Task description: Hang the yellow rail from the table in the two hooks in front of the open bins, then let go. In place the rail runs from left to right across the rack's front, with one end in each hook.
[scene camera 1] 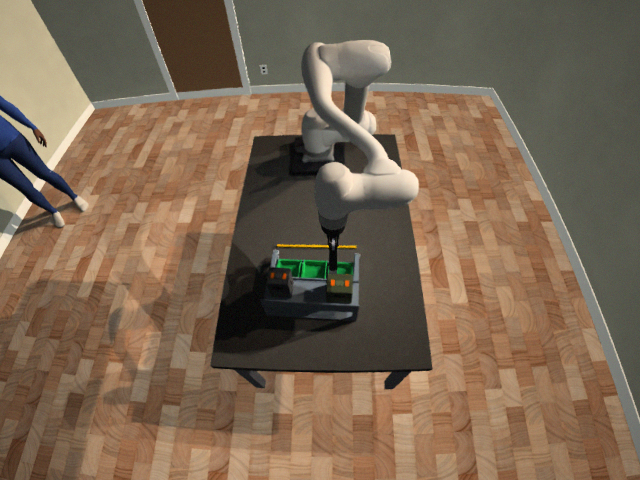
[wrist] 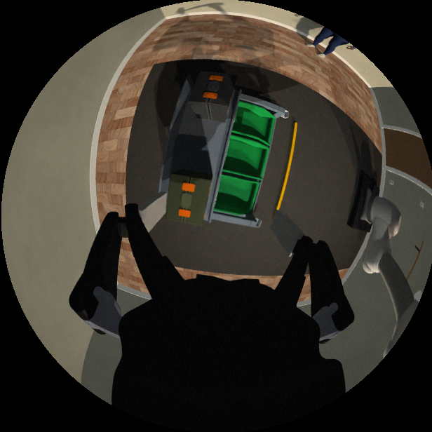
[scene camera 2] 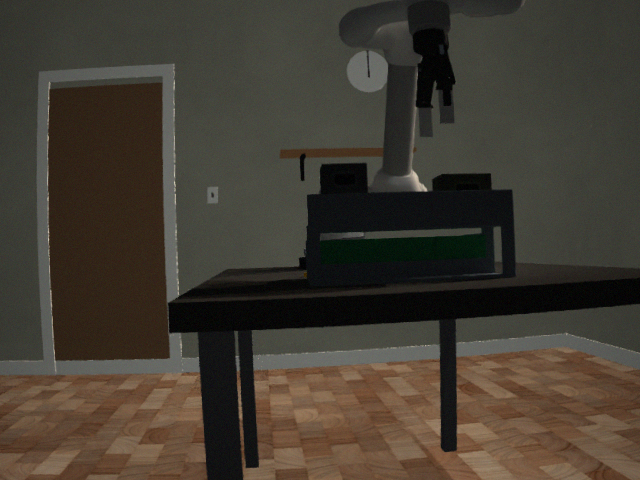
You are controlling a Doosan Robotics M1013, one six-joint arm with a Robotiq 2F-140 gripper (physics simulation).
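Places are measured from the arm's base along level axes (x back, y right, z up), in centimetres.
Pixels of known places: gripper, between the fingertips: (scene camera 2: pixel 436 130); arm's base, origin of its link: (scene camera 1: pixel 318 151).
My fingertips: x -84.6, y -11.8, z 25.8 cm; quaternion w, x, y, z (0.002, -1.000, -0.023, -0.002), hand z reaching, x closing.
Observation:
Ahead of a thing's pixels: the offset from my fingertips to its top centre. "spot": to the spot under its first point. Level surfaces: height alone.
The yellow rail @(dy +8.9, dx +22.1, dz -28.9 cm) (scene camera 1: pixel 305 246) (wrist: pixel 289 166) lies on the dark table @(dz -29.9 cm) (scene camera 1: pixel 382 335) (wrist: pixel 325 210), in front of the rack (scene camera 1: pixel 310 310) (scene camera 2: pixel 408 209) and apart from it, running roughly parallel to its front. In the second scene view a small yellow bit shows beside the rack's foot. One hook @(spot: dy +26.0, dx +12.6, dz -21.4 cm) (scene camera 1: pixel 275 253) (wrist: pixel 285 114) and the other hook (scene camera 1: pixel 357 255) (wrist: pixel 258 223) stand at the front corners, both without a rail. The green bins @(dy +8.4, dx +4.1, dz -21.8 cm) (scene camera 1: pixel 314 269) (wrist: pixel 247 157) sit between them. My gripper (scene camera 1: pixel 332 268) (scene camera 2: pixel 436 128) (wrist: pixel 220 210) is open and empty, high above the rack.
A dark box @(dy +20.3, dx -5.4, dz -7.6 cm) (scene camera 1: pixel 279 281) (scene camera 2: pixel 343 178) (wrist: pixel 212 95) and an olive box @(dy -2.8, dx -6.1, dz -10.1 cm) (scene camera 1: pixel 340 283) (scene camera 2: pixel 461 181) (wrist: pixel 189 200), both with orange parts on top, stand on the rack's top shelf. The arm's base (scene camera 1: pixel 317 147) stands at the far end of the table. A person stands off to the side.

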